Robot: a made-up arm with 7 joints.
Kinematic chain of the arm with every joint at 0, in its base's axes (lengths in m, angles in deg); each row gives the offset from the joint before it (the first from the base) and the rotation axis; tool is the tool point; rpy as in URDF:
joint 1: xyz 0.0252 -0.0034 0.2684 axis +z
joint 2: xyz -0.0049 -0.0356 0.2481 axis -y
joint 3: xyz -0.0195 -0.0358 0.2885 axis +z
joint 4: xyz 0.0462 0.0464 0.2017 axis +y
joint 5: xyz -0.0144 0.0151 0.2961 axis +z
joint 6: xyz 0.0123 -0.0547 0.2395 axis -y
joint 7: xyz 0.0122 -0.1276 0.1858 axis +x
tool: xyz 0.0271 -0.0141 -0.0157 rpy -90 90 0
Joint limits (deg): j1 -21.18..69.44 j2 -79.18..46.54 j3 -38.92..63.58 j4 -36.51..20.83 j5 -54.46..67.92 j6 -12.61..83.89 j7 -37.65..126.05
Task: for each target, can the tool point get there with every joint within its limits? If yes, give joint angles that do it. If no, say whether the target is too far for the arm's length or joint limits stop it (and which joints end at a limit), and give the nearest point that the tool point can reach.
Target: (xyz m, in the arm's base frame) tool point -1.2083 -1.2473 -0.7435
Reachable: no: too far | nearest point -0.6806 -0.7152 0.6809 | short by 1.609 m
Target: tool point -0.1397 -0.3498 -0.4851
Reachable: no: joint limits stop it (at a limit: joint 2, joint 4, joint 6, joint 7) | nearest point -0.3915 -0.8787 0.6683 | short by 1.294 m
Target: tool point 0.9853 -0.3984 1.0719
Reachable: yes | joints -2.71 -67.60 50.64 -19.98 -16.18 30.48 103.73
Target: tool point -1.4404 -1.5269 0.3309
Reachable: no: too far | nearest point -0.7252 -0.7834 0.7608 | short by 1.118 m
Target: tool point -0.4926 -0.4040 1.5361
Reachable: yes | joints 23.11 29.58 -9.72 -12.91 48.43 30.26 6.61
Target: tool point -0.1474 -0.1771 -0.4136
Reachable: no: joint limits stop it (at a limit: joint 2, joint 4, joint 6, joint 7) | nearest point -0.6572 -0.6901 0.6691 | short by 1.302 m
